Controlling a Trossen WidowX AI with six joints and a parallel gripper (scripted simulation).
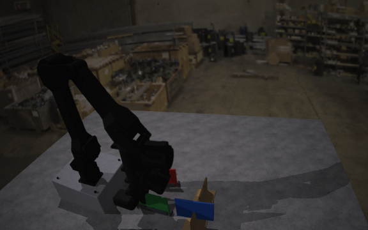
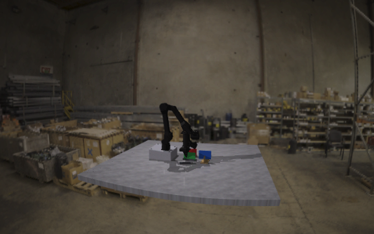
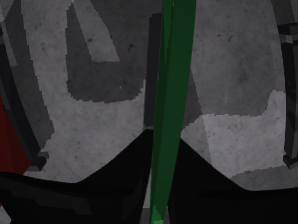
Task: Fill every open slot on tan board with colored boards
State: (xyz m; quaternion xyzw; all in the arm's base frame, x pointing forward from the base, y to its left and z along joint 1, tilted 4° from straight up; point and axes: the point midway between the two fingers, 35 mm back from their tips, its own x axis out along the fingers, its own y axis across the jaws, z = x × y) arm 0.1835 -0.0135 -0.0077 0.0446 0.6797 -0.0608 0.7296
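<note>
Right now my gripper tip is 160 mm short of the tan board and 10 mm to the right of it. Also, from my gripper tip: blue board (160 mm ahead, 40 mm to the right, 30 mm above); green board (30 mm ahead); red board (20 mm ahead, 110 mm to the left).
</note>
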